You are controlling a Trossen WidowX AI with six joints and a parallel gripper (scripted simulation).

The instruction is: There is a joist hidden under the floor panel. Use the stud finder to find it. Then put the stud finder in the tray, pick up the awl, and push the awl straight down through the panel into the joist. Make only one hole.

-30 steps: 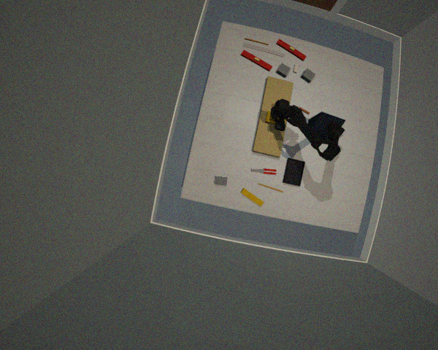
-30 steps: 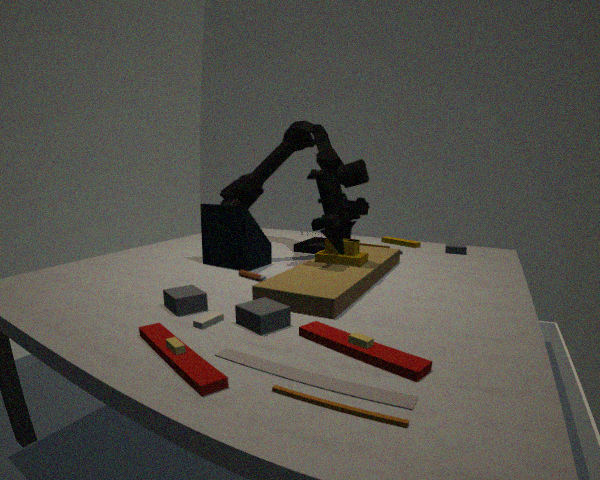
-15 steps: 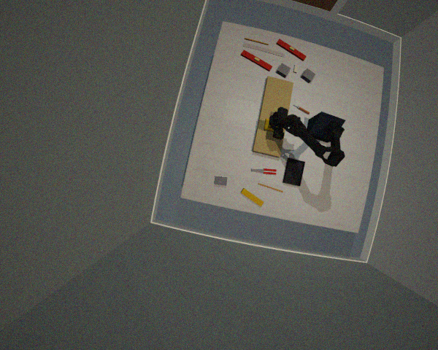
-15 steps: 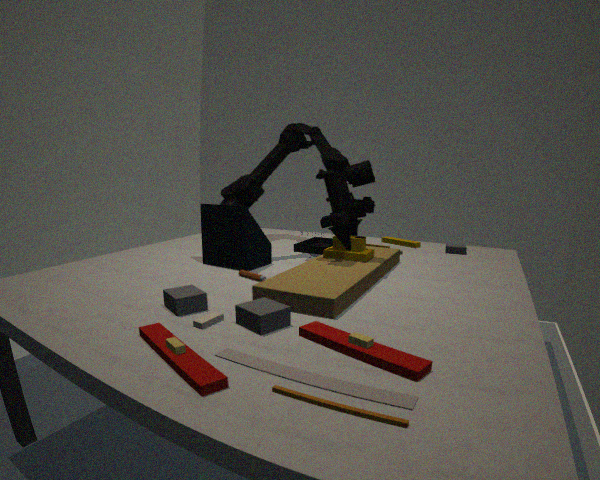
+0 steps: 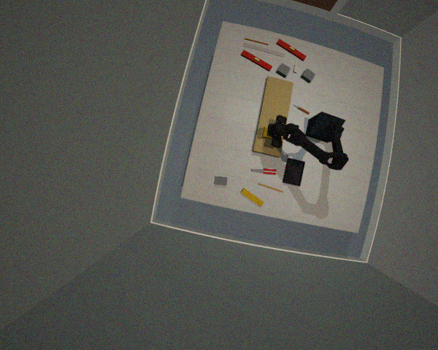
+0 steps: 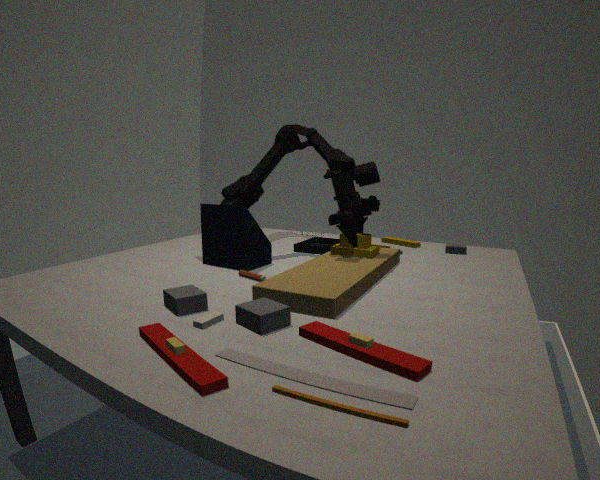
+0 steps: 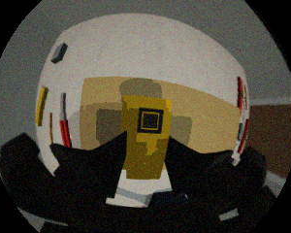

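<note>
Right now my gripper tip is 220 mm past the black tray, 190 mm to the right of it and 50 mm above it. Round my gripper tip: awl (250 mm to the right, 160 mm behind, 60 mm below); then yellow stud finder (20 mm above, 10 mm ahead); then yellow bar (420 mm to the left, 60 mm below).
</note>
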